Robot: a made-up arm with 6 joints. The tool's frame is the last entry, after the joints. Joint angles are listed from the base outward. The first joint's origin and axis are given. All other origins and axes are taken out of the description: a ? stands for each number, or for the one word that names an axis. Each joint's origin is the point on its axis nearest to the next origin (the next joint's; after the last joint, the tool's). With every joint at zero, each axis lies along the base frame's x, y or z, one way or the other. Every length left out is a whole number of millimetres.
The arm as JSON. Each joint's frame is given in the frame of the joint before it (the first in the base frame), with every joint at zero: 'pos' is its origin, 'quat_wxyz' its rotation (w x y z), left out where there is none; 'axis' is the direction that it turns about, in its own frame. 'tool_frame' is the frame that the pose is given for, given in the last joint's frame.
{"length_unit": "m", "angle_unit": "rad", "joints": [
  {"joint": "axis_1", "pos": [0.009, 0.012, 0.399], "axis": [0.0, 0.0, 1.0]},
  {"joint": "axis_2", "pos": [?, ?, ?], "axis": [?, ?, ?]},
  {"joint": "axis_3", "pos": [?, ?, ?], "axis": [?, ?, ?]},
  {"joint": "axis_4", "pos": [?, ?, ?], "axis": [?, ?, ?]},
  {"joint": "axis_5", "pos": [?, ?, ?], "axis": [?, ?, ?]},
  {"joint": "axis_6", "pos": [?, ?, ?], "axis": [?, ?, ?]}
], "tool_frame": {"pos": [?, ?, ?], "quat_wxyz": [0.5, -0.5, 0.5, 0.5]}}
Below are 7 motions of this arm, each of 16 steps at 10 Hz.
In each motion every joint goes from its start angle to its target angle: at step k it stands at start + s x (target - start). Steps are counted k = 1, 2, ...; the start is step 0. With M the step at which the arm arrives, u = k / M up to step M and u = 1 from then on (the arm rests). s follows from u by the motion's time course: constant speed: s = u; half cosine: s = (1 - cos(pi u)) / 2; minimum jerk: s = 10 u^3 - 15 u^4 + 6 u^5.
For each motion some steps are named. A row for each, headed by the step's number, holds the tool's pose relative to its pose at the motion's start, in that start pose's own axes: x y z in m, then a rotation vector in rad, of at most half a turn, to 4 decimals.
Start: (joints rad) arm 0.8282 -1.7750 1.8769 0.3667 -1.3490 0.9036
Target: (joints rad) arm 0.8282 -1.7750 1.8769 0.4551 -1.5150 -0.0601
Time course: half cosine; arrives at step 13
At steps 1, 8, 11, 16:
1: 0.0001 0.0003 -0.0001 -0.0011 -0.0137 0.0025
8: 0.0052 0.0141 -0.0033 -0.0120 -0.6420 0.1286
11: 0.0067 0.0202 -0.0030 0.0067 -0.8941 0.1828
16: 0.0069 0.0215 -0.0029 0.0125 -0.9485 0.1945

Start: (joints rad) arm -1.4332 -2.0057 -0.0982 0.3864 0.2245 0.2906
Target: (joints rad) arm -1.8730 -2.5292 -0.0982 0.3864 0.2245 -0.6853
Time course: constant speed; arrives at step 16
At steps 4, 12, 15, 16:
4: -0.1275 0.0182 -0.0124 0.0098 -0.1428 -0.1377
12: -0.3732 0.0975 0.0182 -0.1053 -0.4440 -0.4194
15: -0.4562 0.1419 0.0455 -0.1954 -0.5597 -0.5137
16: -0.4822 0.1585 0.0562 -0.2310 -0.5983 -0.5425

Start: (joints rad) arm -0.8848 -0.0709 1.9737 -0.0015 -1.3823 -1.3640
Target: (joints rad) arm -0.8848 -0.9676 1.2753 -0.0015 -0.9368 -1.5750
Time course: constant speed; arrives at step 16
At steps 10, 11, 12, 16:
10: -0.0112 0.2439 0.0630 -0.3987 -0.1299 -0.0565
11: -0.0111 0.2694 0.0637 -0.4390 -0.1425 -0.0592
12: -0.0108 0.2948 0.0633 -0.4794 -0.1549 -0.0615
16: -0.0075 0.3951 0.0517 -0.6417 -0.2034 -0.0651

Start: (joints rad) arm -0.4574 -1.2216 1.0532 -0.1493 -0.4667 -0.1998
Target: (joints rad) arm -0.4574 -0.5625 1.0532 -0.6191 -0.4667 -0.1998
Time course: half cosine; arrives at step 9
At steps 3, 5, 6, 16:
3: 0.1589 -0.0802 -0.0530 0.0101 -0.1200 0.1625
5: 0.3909 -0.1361 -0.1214 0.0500 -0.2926 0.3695
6: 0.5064 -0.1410 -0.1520 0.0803 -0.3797 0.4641
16: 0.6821 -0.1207 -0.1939 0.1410 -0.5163 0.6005

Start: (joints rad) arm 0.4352 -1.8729 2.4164 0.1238 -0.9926 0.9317
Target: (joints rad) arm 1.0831 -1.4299 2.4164 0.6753 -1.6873 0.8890
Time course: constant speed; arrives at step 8
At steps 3, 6, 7, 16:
3: 0.1586 -0.0042 -0.0128 -0.1055 0.0963 0.5988
6: 0.3252 0.0296 -0.0276 -0.1948 0.0829 1.2143
7: 0.3815 0.0497 -0.0319 -0.2202 0.0545 1.4199
16: 0.4375 0.0743 -0.0353 -0.2432 0.0144 1.6245

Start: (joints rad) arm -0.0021 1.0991 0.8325 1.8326 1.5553 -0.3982
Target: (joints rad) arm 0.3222 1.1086 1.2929 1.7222 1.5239 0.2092
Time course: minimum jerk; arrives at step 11
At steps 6, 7, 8, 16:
6: -0.1800 -0.1178 -0.1489 0.0219 0.6526 -0.1146
7: -0.2367 -0.1461 -0.1778 0.0433 0.8270 -0.1520
8: -0.2841 -0.1670 -0.1974 0.0661 0.9664 -0.1833
16: -0.3332 -0.1862 -0.2139 0.0944 1.1059 -0.2157

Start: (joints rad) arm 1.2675 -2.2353 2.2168 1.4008 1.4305 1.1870
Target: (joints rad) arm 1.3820 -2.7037 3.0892 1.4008 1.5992 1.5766
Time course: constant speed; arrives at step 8
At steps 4, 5, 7, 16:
4: 0.3166 -0.0567 -0.3929 0.1952 0.8572 -0.0503
5: 0.3501 -0.0671 -0.5123 0.2486 1.0705 -0.0672
7: 0.3577 -0.0792 -0.7540 0.3632 1.4949 -0.1043
16: 0.3326 -0.0799 -0.8697 0.4248 1.7058 -0.1241

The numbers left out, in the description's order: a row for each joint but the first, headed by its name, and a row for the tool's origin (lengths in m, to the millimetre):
axis_2: xyz -0.002 -0.003 0.0, axis 0.0 1.0 0.0
axis_3: xyz 0.0 0.0 0.319, axis 0.0 -1.0 0.0
axis_4: xyz 0.696 0.0 -0.022, axis -1.0 0.0 0.0
axis_5: xyz 0.0 -0.232 -0.014, axis 0.0 -1.0 0.0
axis_6: xyz -0.016 0.0 -0.007, axis -1.0 0.0 0.0
tool: xyz 0.0 -0.013 0.004

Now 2 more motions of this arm.
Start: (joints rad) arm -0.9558 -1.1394 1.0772 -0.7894 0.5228 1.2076
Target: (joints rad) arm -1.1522 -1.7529 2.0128 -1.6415 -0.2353 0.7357
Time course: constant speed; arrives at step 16
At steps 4, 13, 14, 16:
4: -0.2867 -0.0855 -0.0245 -0.0675 -0.4134 -0.2142
13: -0.9634 0.0916 -0.1829 -0.7020 -1.1333 -0.8690
14: -1.0259 0.1443 -0.2092 -0.8110 -1.1763 -0.9493
16: -1.1347 0.2666 -0.2663 -1.0480 -1.2287 -1.1104

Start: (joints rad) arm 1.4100 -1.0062 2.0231 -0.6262 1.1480 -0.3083
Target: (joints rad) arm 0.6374 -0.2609 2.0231 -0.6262 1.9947 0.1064
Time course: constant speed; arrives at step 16
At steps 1, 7, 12, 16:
1: 0.0203 0.0600 0.0041 -0.0063 0.0179 0.0153
7: 0.0470 0.4131 0.0247 -0.0862 0.1300 0.1043
12: -0.0420 0.6589 0.0147 -0.2085 0.2145 0.1601
16: -0.1630 0.7959 -0.0222 -0.3378 0.2636 0.1819

